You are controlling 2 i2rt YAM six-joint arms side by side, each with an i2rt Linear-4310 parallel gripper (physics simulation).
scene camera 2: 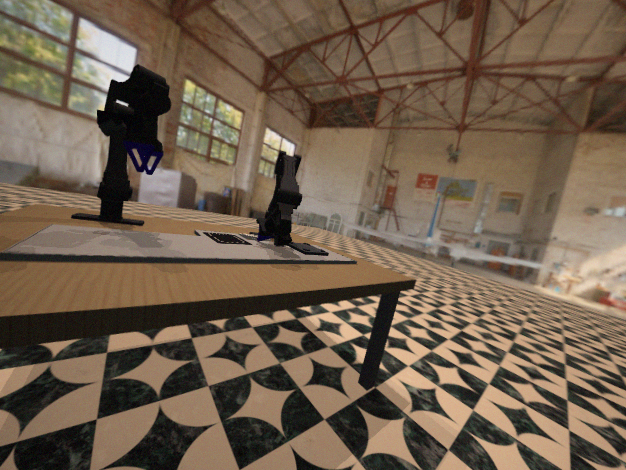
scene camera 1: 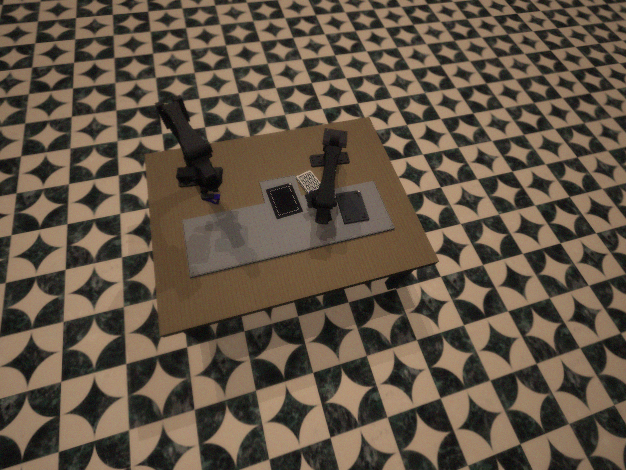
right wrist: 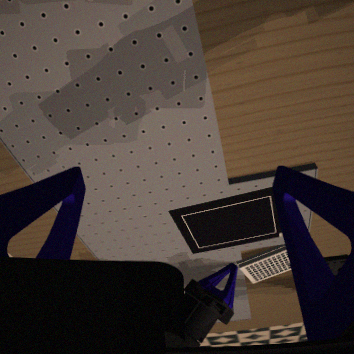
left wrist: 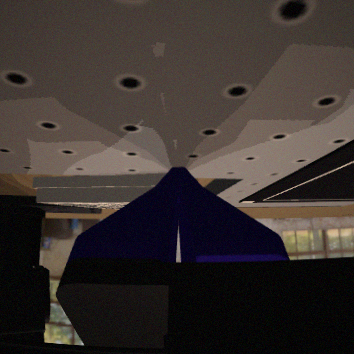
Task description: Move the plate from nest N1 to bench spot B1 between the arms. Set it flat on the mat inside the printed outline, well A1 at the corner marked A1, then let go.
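The white plate with many wells lies behind the left arm, off the dark mat, by the grey board's rear edge. Its grey side shows in the left wrist view. I cannot tell whether it is quite level. The black mat with its white printed outline carries no plate. My left gripper is low over the board near the plate, fingertips together with nothing between them. My right gripper is open and empty, high above the board's far end.
The grey perforated board lies on the wooden table. A dark rectangular pad lies on the board, right of the left arm. The left arm spans over the board between mat and pad.
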